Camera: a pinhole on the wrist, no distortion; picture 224 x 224 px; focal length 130.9 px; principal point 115.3 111.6 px. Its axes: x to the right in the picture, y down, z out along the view. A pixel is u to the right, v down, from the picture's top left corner.
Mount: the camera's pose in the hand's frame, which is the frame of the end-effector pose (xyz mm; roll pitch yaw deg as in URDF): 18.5 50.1 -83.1 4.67 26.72 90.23
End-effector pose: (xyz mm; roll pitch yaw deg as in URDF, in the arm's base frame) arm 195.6 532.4 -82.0 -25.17 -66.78 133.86
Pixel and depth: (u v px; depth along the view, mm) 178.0 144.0 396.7
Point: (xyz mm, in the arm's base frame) -109.7 208.7 -125.3
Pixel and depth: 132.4 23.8 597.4
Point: -173.8 191.4 419.9
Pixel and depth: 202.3 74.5 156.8
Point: -18.9 474.7 -46.4
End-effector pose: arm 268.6 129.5 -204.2 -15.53 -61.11 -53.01
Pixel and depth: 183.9 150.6 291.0
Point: 513.1 367.4 -232.3
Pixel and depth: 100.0 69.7 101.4
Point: 359.2 148.1 -158.7
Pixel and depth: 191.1 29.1 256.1
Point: 573.0 222.8 -36.6
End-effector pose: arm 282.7 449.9 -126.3 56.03 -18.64 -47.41
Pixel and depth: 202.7 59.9 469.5
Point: 428.4 511.7 465.9
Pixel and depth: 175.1 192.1 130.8
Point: 278.9 575.0 -6.8
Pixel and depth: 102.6 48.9 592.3
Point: 236.8 159.8 423.6
